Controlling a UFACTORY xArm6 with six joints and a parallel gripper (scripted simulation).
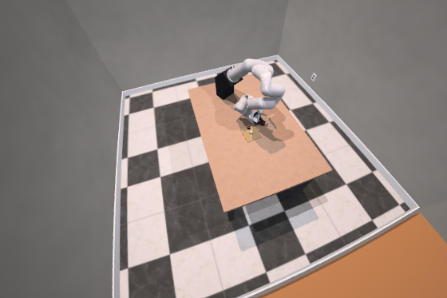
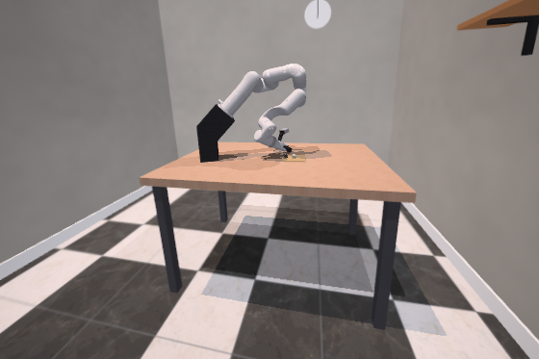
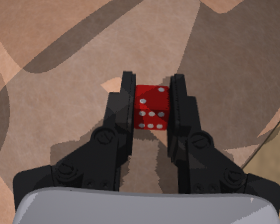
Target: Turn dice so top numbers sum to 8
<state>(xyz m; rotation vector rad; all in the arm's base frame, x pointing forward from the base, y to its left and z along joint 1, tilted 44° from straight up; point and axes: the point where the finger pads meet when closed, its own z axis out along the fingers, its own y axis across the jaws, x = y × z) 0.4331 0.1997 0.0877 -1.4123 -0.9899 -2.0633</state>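
Now: the white die 80 mm ahead of my hand, 110 mm to the right of it and 10 mm below it. The rest, counted from my hand: tan mat 80 mm ahead, 110 mm to the right, 20 mm below; then red die 10 mm to the left, 10 mm below.
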